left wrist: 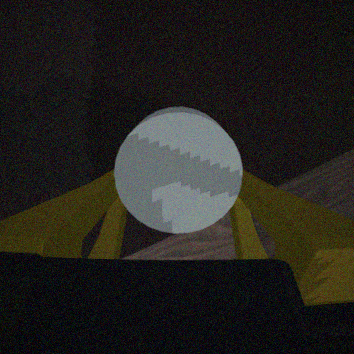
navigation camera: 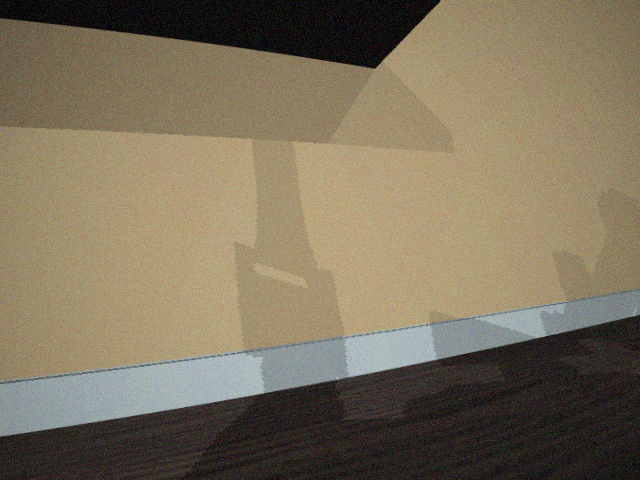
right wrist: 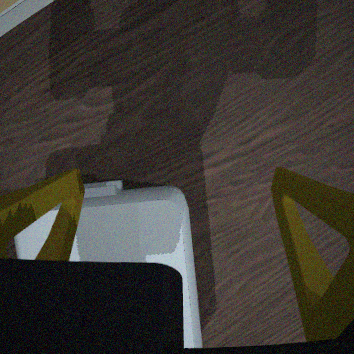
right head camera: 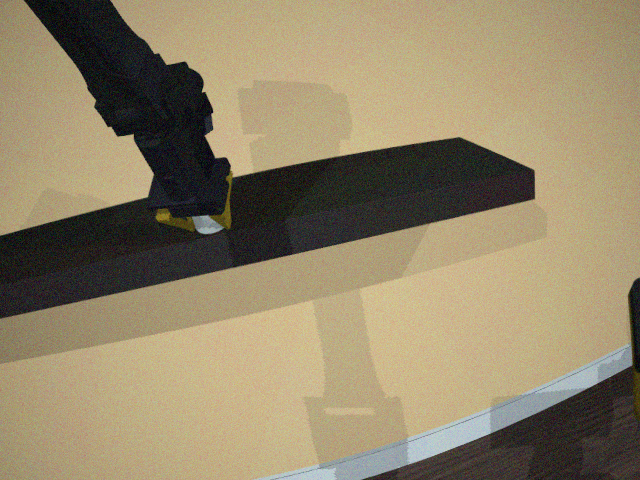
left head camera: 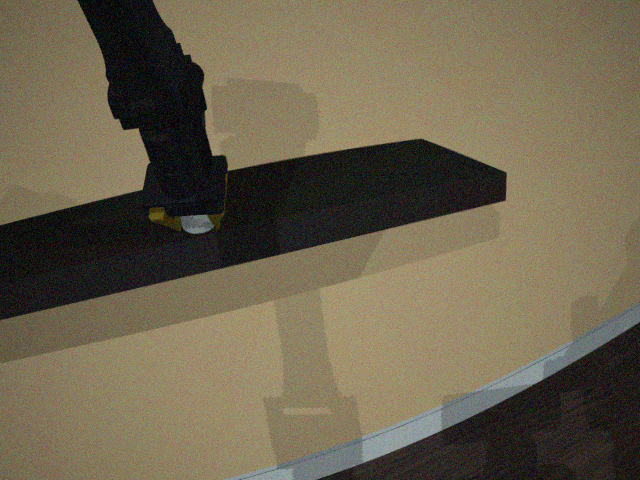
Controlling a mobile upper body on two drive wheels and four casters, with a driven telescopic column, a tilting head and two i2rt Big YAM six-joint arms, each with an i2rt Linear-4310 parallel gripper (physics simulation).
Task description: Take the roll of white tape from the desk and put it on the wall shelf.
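The roll of white tape (left head camera: 197, 224) (right head camera: 208, 224) (left wrist: 178, 172) is between the yellow fingers of my left gripper (left head camera: 188, 222) (right head camera: 199, 222) (left wrist: 177, 175), which is shut on it. In both head views they appear over the top of the dark wall shelf (left head camera: 361, 180) (right head camera: 392, 180), near its front edge. Whether the tape touches the shelf cannot be told. The shelf's underside (navigation camera: 206, 25) shows in the navigation view. My right gripper (right wrist: 177, 178) is open, with no object between its fingertips, above the floor. A part of it shows at the right edge of the right head view.
The shelf juts from a tan wall (left head camera: 413, 289) (right head camera: 454, 289) (navigation camera: 155, 217). A pale skirting board (left head camera: 403, 428) (navigation camera: 129, 379) runs along its foot above the dark wood floor (right wrist: 250, 125) (navigation camera: 465, 423). A white rounded body (right wrist: 130, 225) shows below the right gripper in the right wrist view.
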